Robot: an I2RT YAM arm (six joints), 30 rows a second.
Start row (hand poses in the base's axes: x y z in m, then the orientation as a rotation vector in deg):
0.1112, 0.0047, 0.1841, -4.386, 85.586, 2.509
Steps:
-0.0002, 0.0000, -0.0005, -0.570, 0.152, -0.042
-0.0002, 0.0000, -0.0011, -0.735, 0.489, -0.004
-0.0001, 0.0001, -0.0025, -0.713, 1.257, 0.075
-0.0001, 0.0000, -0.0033, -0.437, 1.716, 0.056
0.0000, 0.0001, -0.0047, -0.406, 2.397, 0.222
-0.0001, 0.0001, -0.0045, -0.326, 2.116, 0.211
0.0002, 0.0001, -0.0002, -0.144, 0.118, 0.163
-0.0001, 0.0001, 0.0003, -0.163, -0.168, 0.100
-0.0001, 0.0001, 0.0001, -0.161, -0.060, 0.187
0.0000, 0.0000, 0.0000, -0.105, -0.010, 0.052
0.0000, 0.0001, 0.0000, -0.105, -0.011, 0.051
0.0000, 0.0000, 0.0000, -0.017, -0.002, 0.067
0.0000, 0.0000, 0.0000, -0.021, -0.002, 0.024
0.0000, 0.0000, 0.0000, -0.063, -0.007, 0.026
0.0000, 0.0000, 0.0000, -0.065, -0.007, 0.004
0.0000, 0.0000, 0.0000, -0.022, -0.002, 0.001
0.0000, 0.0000, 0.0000, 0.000, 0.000, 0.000
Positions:
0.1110, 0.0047, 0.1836, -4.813, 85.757, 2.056
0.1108, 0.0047, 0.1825, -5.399, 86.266, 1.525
0.1107, 0.0048, 0.1800, -6.029, 87.536, 1.111
0.1106, 0.0048, 0.1767, -6.429, 89.258, 0.916
0.1106, 0.0049, 0.1720, -6.941, 91.649, 0.914
0.1105, 0.0050, 0.1675, -7.383, 93.758, 0.950
0.1107, 0.0051, 0.1673, -7.628, 93.869, 0.965
0.1106, 0.0052, 0.1676, -7.833, 93.699, 0.896
0.1105, 0.0053, 0.1677, -8.109, 93.631, 0.903
0.1105, 0.0053, 0.1677, -8.232, 93.620, 0.856
0.1105, 0.0054, 0.1677, -8.354, 93.608, 0.808
0.1105, 0.0054, 0.1677, -8.422, 93.602, 0.845
0.1105, 0.0054, 0.1677, -8.458, 93.599, 0.846
0.1105, 0.0054, 0.1677, -8.527, 93.592, 0.814
0.1105, 0.0054, 0.1677, -8.580, 93.587, 0.763
0.1105, 0.0054, 0.1677, -8.598, 93.586, 0.746
0.1105, 0.0054, 0.1677, -8.598, 93.586, 0.746

